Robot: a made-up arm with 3 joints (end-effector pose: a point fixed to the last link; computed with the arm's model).
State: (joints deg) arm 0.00 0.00 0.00
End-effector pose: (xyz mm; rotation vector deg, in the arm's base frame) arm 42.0 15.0 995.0 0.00 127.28 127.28
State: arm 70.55 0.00 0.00
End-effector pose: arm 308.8 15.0 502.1 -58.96 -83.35 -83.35
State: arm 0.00 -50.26 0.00
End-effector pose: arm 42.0 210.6 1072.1 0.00 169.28 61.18
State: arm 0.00 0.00 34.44
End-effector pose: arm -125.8 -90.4 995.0 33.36 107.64 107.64
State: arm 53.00 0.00 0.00
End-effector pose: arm 303.8 15.0 650.1 -47.62 -95.51 -95.51
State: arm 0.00 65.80 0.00
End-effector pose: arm 42.0 -33.8 730.5 0.00 37.73 176.00
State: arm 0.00 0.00 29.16
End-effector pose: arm -96.4 -81.1 995.0 28.85 110.92 110.92
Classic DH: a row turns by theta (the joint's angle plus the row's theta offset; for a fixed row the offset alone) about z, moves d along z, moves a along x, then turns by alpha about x. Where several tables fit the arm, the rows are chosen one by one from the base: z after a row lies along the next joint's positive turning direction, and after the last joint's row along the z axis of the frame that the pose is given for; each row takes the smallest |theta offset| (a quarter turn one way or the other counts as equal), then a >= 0, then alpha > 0; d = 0 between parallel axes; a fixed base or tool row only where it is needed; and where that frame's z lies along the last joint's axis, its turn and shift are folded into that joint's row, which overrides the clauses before.
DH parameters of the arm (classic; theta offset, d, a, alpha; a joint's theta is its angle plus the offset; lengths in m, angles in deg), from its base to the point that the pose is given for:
base (fixed): 0 0.56 -0.173 -90
joint 1: -90 0.195 0.265 -90
joint 2: -90 -0.039 0.038 90
joint 3: 90 -0.17 0.254 90
tool (fixed): 180 -0.218 0 0

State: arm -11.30 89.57 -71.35
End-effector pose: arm -22.2 26.6 1074.8 118.72 -0.58 -135.01
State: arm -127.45 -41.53 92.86
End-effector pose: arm -428.4 154.4 25.0 -14.70 -37.84 47.20
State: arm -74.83 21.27 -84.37
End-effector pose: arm -622.9 384.4 892.2 141.93 -98.33 -26.05
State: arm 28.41 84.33 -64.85
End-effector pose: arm 278.3 43.1 834.6 54.96 -5.98 -166.96
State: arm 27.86 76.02 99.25
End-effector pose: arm -371.3 -12.9 816.0 153.12 17.03 76.16
